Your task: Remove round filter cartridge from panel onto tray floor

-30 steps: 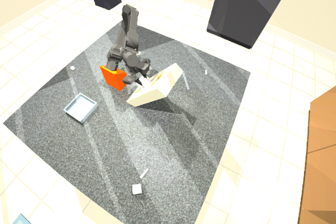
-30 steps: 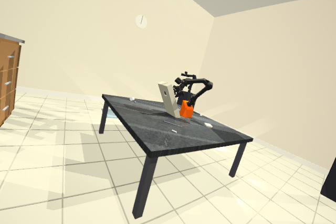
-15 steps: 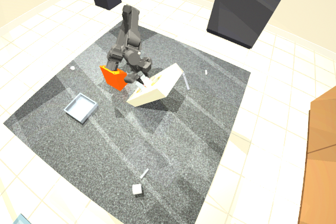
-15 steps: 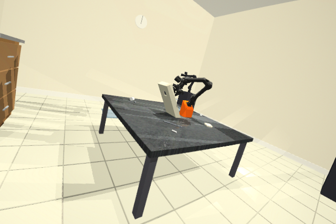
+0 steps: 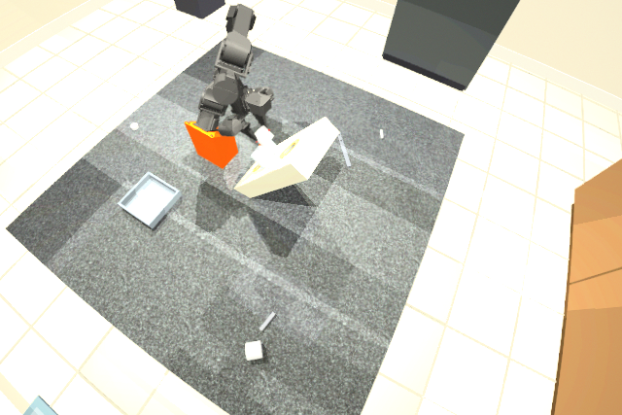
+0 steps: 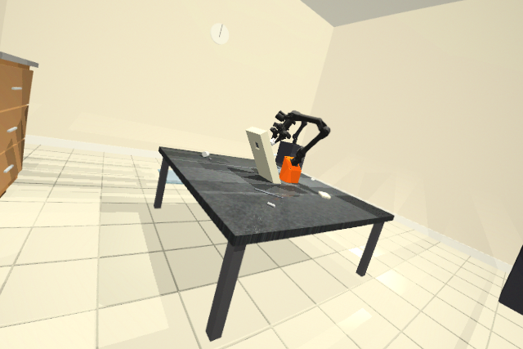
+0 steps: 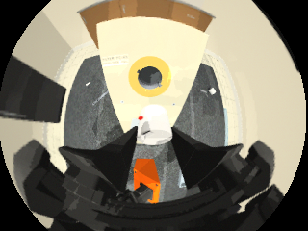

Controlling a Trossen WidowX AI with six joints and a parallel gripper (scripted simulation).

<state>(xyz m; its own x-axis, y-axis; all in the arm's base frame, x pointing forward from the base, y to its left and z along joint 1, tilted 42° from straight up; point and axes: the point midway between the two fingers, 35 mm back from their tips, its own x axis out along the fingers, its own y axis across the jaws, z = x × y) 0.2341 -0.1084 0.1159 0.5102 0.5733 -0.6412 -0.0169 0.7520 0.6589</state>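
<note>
Right now my gripper tip is 310 mm past the pale blue tray, 280 mm to the left of it and 260 mm above it. The rest, counted from my gripper tip: short rod: 390 mm to the right, 270 mm below, 260 mm ahead; then white round filter cartridge: right at my gripper tip; then cream service panel: 100 mm below, 60 mm ahead, 10 mm to the left.
</note>
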